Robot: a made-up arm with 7 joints.
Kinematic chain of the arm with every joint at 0, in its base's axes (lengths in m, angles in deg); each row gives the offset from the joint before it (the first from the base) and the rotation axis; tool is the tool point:
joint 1: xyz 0 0 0.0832 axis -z
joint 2: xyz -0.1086 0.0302 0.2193 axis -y
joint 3: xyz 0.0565 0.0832 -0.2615 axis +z
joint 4: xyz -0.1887 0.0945 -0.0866 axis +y
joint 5: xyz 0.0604 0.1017 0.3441 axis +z
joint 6: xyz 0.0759 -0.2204 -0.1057 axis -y
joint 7: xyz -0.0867 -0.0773 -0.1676 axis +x
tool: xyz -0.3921 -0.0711 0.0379
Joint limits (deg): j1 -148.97..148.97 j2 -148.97..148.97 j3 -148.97..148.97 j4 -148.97..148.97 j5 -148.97..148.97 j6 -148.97..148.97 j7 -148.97..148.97
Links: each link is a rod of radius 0.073 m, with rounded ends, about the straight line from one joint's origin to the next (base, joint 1, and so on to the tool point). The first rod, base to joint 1, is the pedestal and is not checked.
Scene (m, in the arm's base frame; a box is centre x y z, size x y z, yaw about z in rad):
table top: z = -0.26
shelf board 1: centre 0.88 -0.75 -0 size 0.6 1.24 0.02 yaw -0.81
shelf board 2: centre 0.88 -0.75 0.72 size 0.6 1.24 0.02 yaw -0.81
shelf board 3: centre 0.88 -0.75 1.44 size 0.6 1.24 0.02 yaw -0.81
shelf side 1: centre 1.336 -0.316 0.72 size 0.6 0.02 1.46 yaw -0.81
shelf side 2: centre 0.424 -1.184 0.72 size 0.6 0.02 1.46 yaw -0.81
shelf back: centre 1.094 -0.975 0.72 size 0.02 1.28 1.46 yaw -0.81
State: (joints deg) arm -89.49 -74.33 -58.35 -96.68 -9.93 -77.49 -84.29
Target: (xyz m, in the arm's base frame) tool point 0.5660 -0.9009 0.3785
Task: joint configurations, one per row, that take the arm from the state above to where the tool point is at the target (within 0.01 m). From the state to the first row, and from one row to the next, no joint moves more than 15 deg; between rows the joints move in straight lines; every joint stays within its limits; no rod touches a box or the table.
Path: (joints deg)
1: -94.10 -72.20 -54.10 -97.89 -1.18 -63.50 -84.32
2: -98.71 -70.07 -49.86 -99.10 7.58 -49.52 -84.35
3: -103.32 -67.95 -45.61 -100.31 16.33 -35.53 -84.39
4: -107.93 -65.82 -41.36 -101.52 25.08 -21.54 -84.42
5: -112.54 -63.69 -37.12 -102.72 33.83 -7.55 -84.45
6: -117.15 -61.56 -32.87 -103.93 42.59 6.43 -84.48
7: -122.77 -61.07 -31.84 -105.29 33.13 -6.97 -84.09
8: -128.40 -60.58 -30.81 -106.65 23.67 -20.38 -83.70
9: -134.02 -60.09 -29.78 -108.00 14.21 -33.79 -83.30
10: -139.65 -59.60 -28.75 -109.36 4.76 -47.19 -82.91

